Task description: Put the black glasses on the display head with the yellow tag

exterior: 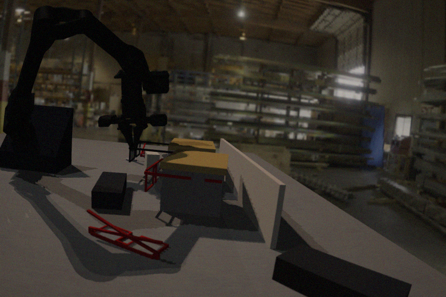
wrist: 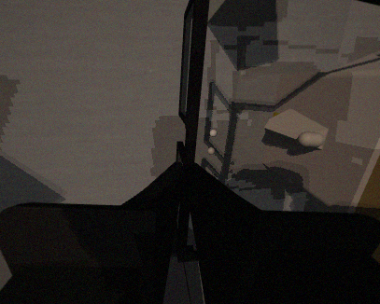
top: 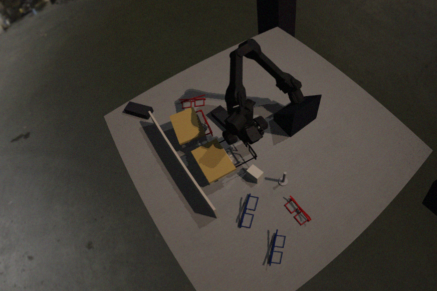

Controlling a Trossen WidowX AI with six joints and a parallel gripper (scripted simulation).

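My gripper tip is 140 mm short of the display head, 10 mm to the left of it and 20 mm above it. The rest, counted from my gripper tip: grey post stand: 10 mm behind, 230 mm to the left, 50 mm below; then white block: 60 mm ahead, 120 mm to the left, 50 mm below; then white board: 260 mm ahead, 140 mm to the right, 20 mm below.
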